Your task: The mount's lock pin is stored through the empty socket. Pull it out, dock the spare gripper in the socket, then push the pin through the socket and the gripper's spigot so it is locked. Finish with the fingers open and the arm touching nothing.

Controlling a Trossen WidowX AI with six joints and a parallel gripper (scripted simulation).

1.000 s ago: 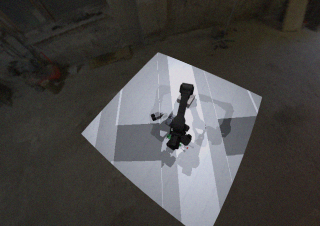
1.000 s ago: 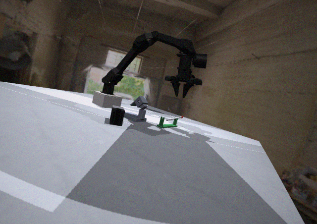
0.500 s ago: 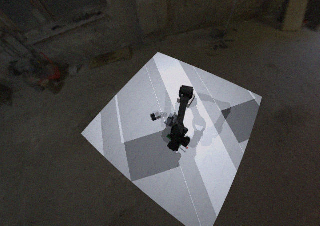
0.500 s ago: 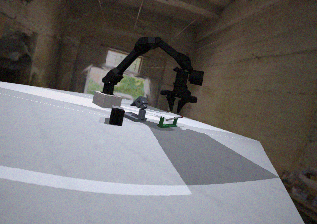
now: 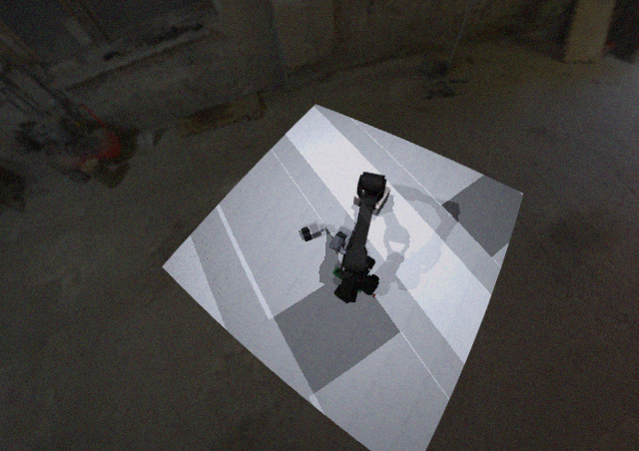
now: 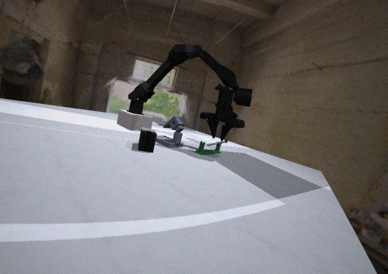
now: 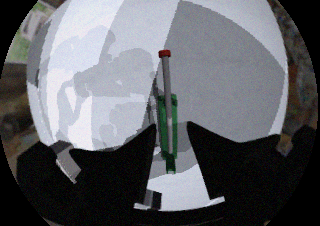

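My gripper tip is 10 mm past the green cradle, 40 mm to the left of it and 30 mm above it. Round my gripper tip: grey mount: 130 mm behind, 130 mm to the right; black spare gripper: 130 mm behind, 260 mm to the right, 30 mm below.
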